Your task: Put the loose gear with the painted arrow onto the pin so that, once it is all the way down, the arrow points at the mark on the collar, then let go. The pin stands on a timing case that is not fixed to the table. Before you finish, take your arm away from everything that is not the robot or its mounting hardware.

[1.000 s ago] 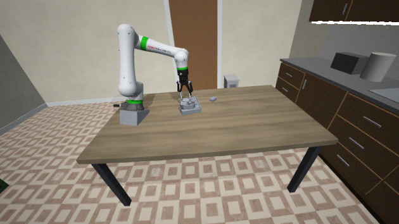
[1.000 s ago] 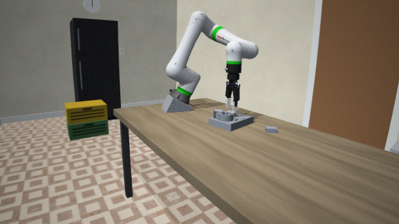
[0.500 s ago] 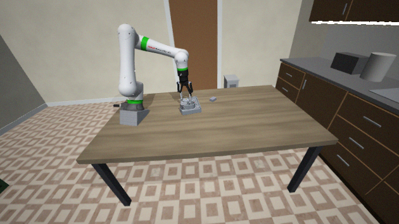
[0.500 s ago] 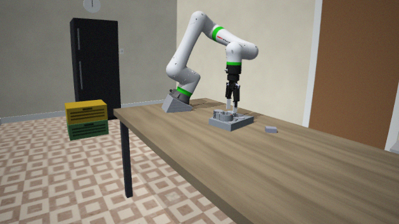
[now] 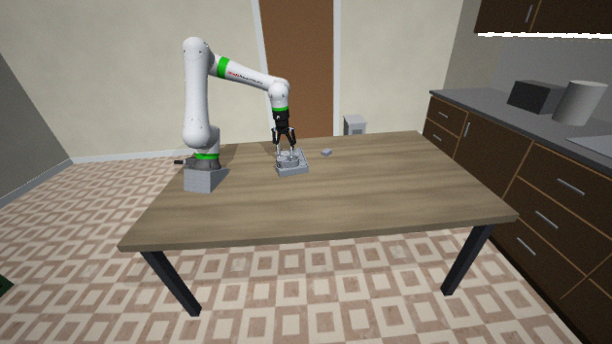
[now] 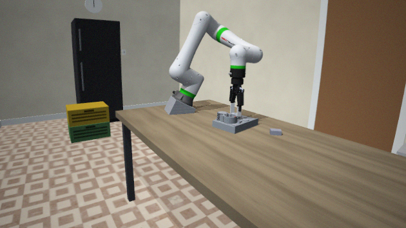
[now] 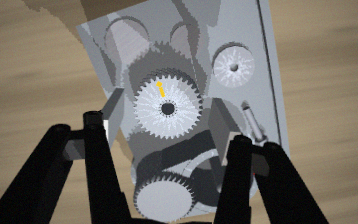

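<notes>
Now: hand 3 cm above the grey gear. From my hand the other things lie so: thin pin-like post 9 cm ahead, 4 cm to the right, 4 cm below; then small grey block 26 cm ahead, 9 cm to the left, 8 cm below.
</notes>
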